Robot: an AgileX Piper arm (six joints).
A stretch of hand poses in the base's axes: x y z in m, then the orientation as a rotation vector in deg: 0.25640, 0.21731, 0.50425, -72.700, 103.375, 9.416; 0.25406, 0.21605, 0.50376, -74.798, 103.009, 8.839; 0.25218, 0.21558, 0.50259, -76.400, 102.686, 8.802; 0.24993, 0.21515, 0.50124, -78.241, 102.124, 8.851; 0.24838, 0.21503, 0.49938, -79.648, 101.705, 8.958; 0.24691, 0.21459, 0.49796, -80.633, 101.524, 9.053; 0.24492, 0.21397, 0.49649, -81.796, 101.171, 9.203; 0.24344, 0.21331, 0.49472, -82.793, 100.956, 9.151; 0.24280, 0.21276, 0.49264, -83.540, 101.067, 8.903
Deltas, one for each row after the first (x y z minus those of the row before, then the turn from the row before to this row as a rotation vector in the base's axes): -0.00234, -0.00126, -0.00049, -1.399, -0.025, 1.217; -0.00188, -0.00047, -0.00117, -0.833, 0.146, 1.087; -0.00225, -0.00043, -0.00135, -0.844, 0.078, 1.352; -0.00155, -0.00012, -0.00186, -0.616, 0.111, 1.049; -0.00147, -0.00044, -0.00142, -0.465, 0.176, 0.693; -0.00199, -0.00062, -0.00147, -0.479, 0.128, 0.887; -0.00148, -0.00066, -0.00177, -0.542, 0.090, 0.661; -0.00064, -0.00055, -0.00208, -0.620, 0.166, 0.309
